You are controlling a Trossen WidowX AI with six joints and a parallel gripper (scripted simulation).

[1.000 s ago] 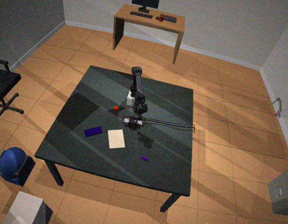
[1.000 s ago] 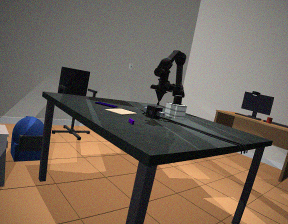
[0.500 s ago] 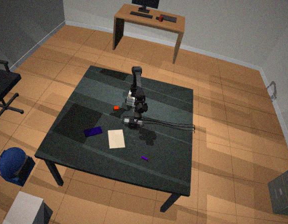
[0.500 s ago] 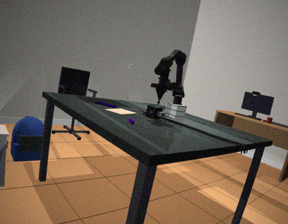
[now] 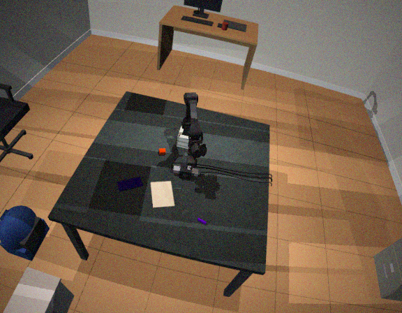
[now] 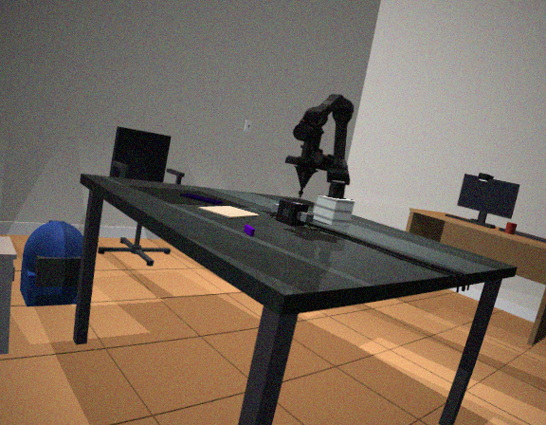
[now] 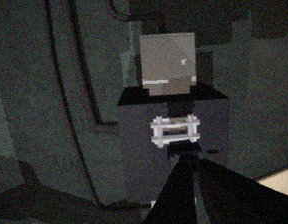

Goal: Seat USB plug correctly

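My gripper tip is 20 mm above the USB plug. Round my gripper tip: beige sheet: 200 mm ahead, 130 mm below, 120 mm to the right; small purple piece: 320 mm ahead, 160 mm to the left, 130 mm below; orange cube: 230 mm to the right, 130 mm behind, 120 mm below.
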